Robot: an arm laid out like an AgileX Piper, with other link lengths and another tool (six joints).
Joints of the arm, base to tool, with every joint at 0 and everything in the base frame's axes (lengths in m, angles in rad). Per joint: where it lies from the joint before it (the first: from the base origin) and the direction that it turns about. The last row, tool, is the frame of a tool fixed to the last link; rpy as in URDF.
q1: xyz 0 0 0.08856 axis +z
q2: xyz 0 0 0 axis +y
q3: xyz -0.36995 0 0.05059 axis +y
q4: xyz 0.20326 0 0.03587 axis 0.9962 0 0.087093
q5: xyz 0 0 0 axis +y
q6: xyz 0.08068 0 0.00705 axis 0.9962 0 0.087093
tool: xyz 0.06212 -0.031 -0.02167 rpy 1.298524 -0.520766 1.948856
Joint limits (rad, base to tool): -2.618..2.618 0..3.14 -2.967..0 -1.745..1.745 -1.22..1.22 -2.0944..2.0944
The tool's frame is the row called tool.
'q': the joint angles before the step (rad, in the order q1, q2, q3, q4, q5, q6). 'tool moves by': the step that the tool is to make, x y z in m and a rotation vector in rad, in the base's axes. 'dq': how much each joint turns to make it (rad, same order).
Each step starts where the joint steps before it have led.
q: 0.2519 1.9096 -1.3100 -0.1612 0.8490 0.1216
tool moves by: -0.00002 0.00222 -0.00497 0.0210 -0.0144 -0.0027
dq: -0.0005 -0.0001 0.0229 0.0156 -0.0425 0.0001
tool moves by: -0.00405 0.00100 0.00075 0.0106 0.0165 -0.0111
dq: 0.0000 -0.0048 0.0016 0.0181 0.0168 0.0000
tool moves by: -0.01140 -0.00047 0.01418 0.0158 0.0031 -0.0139
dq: 0.0004 -0.0425 0.0001 0.0212 0.0417 -0.0003
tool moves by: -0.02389 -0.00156 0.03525 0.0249 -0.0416 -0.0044
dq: 0.0080 -0.1079 0.0003 0.0179 0.0613 -0.0006
